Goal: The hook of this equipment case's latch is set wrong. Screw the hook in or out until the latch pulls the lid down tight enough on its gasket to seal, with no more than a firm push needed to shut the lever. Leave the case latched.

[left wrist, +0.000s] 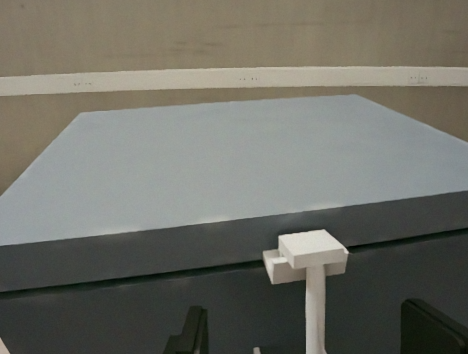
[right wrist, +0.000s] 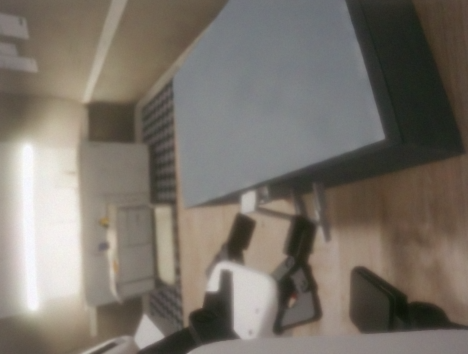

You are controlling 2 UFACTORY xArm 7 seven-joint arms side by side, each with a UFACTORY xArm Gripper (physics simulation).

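The case's grey-blue lid lies over the dark body, with a thin dark seam between them in the left wrist view. The white hook head sits at the keeper on the lid's front; its rod runs down. Pale latch brackets show lower on the front. The red lever grip is mostly hidden behind the left gripper. My left gripper is open, its fingers either side of the rod. My right gripper is open, away from the latch.
The case stands on a wooden table top. The left gripper's body shows between the right gripper's fingers. A wall with a pale strip is behind the case. Grey cabinets stand beyond the table.
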